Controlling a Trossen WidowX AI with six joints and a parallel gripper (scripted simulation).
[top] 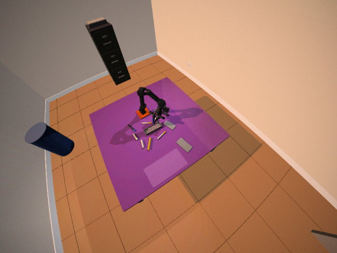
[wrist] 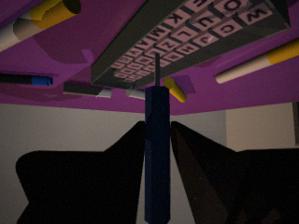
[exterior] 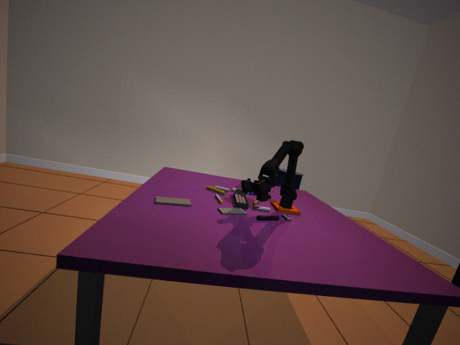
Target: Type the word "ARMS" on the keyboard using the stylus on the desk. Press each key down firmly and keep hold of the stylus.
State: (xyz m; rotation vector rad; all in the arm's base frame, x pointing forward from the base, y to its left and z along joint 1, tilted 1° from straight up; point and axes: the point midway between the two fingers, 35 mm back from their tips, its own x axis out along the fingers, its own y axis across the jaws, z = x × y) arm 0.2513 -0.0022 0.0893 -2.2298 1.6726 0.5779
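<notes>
Now: the blue stylus 1 cm below my gripper tip. Also, from my gripper tip: black stick 21 cm to the left, 8 cm below, 5 cm behind; then blue-capped pen 21 cm to the right, 16 cm behind, 8 cm below.
</notes>
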